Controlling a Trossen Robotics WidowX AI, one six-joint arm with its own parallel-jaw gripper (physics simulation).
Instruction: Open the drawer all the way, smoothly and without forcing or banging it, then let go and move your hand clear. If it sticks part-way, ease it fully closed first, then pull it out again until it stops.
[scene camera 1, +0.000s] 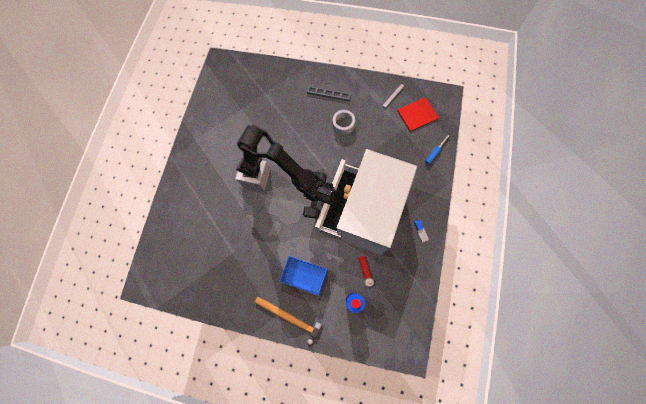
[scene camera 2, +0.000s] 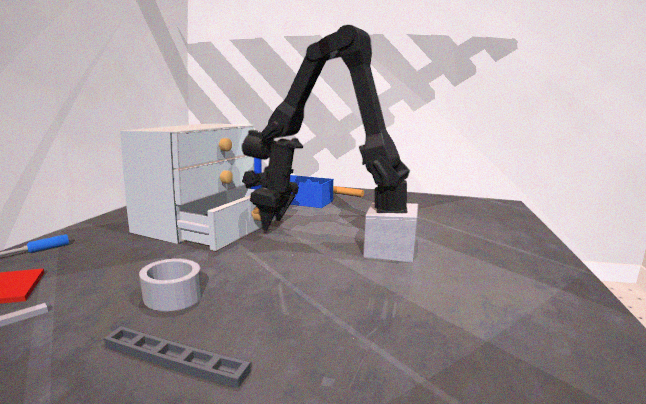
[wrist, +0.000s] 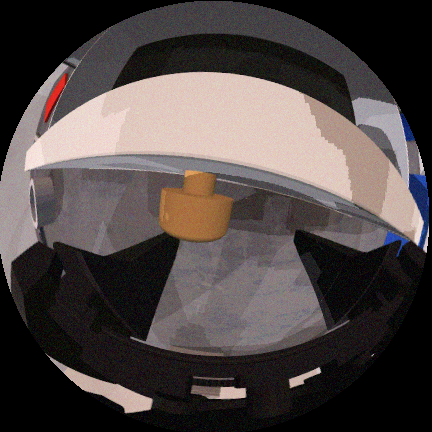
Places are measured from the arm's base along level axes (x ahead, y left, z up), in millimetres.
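Pixels of known places: gripper, fingertip midpoint: (scene camera 2: 271, 225) (wrist: 239, 235); arm's base at its link origin: (scene camera 1: 251, 170) (scene camera 2: 391, 209).
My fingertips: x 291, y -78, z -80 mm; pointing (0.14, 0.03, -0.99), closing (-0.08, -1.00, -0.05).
For each thing: its top centre in the pictures, then the offset to it from my fingertips.
- white cabinet at its top centre: (scene camera 2: 195, 127) (scene camera 1: 374, 195) dz +241, dx +212, dy -26 mm
- bottom drawer's round orange knob at its top centre: (wrist: 184, 215) (scene camera 2: 258, 207) dz +49, dx +27, dy +22 mm
- blue bin at its top centre: (scene camera 2: 305, 179) (scene camera 1: 303, 275) dz +58, dx -20, dy -322 mm
- hammer at its top centre: (scene camera 1: 285, 318) dz +8, dx -75, dy -496 mm
- red cylinder at its top centre: (scene camera 1: 366, 271) dz +15, dx +223, dy -276 mm
- blue round object at its top centre: (scene camera 1: 356, 303) dz +166, dx +187, dy -400 mm
- grey ring at its top centre: (scene camera 2: 169, 270) (wrist: 31, 203) (scene camera 1: 343, 119) dz +31, dx +68, dy +373 mm
The white cabinet (scene camera 1: 380, 197) (scene camera 2: 150, 185) has three drawers. Its bottom drawer (scene camera 1: 338, 175) (scene camera 2: 227, 225) (wrist: 210, 115) stands partly out; the upper two are shut. The bottom drawer's round orange knob (scene camera 2: 256, 214) (wrist: 196, 215) sticks out from its front panel, partly hidden by a finger in the second scene view. My gripper (scene camera 1: 320, 202) (scene camera 2: 272, 225) (wrist: 239, 235) is open and points down just in front of this drawer. In the wrist view the knob lies ahead of the gap between the fingers, nearer the left finger. Nothing is between the fingers.
Two orange knobs (scene camera 2: 225, 144) (scene camera 2: 226, 176) stick out above the open drawer. A blue bin (scene camera 1: 304, 276) (scene camera 2: 315, 191), hammer (scene camera 1: 285, 315), red cylinder (scene camera 1: 365, 269) and blue round object (scene camera 1: 355, 303) lie to one side; a grey ring (scene camera 1: 334, 121) (scene camera 2: 170, 295) stands on the other.
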